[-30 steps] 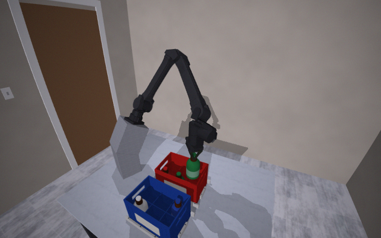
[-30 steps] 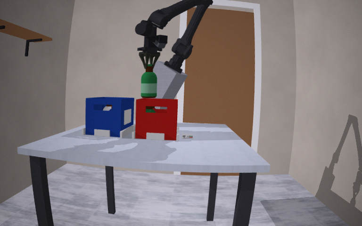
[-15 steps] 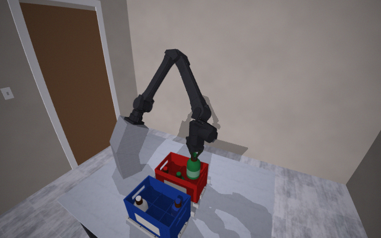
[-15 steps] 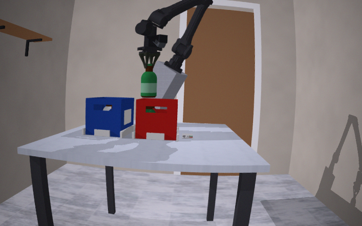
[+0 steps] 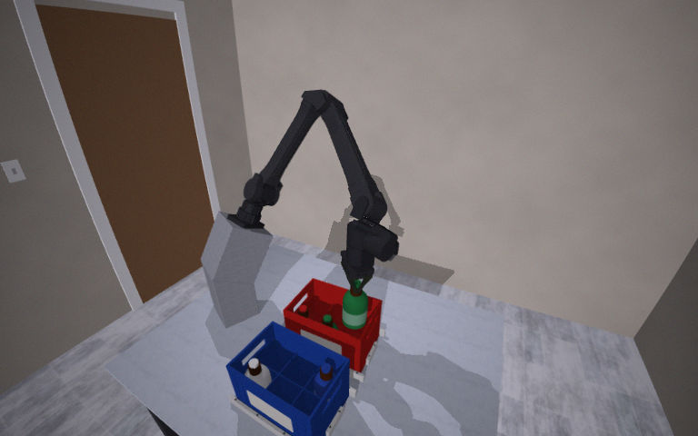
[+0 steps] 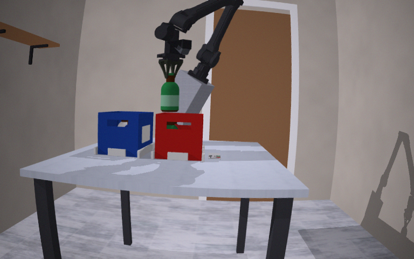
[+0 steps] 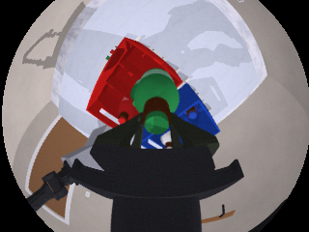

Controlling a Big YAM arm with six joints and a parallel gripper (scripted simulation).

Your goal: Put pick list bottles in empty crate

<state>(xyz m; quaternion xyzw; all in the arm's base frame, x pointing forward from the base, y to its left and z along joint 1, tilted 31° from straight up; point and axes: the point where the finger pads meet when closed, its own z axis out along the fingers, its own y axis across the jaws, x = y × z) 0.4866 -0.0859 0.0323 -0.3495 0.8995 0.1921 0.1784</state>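
My hand is 240 mm above the red crate, 100 mm past it and 40 mm to the right of it. Also, from my hand: blue crate: 240 mm below, 210 mm to the right, 90 mm behind; then red-label bottle: 240 mm below, 190 mm behind, 10 mm to the right; then blue bottle: 240 mm below, 160 mm to the right.
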